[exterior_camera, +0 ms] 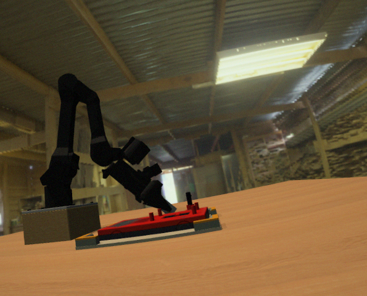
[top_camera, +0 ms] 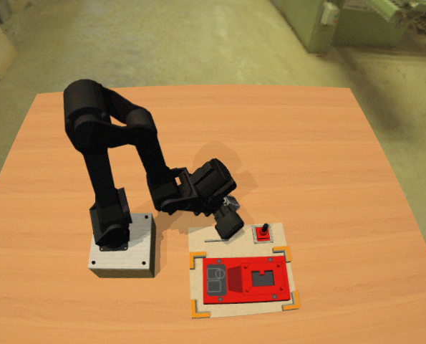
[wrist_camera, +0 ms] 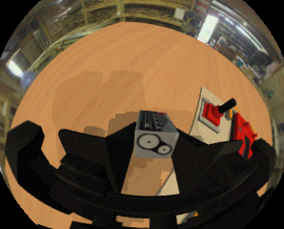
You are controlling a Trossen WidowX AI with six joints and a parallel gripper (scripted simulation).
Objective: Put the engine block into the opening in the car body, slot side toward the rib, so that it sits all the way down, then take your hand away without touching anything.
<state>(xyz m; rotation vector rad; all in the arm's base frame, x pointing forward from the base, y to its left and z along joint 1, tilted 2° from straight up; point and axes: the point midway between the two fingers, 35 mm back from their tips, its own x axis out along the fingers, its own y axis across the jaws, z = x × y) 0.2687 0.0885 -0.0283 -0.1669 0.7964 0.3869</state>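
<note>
Right now the engine block is 10 mm behind my gripper tip and 10 mm above it.
</note>
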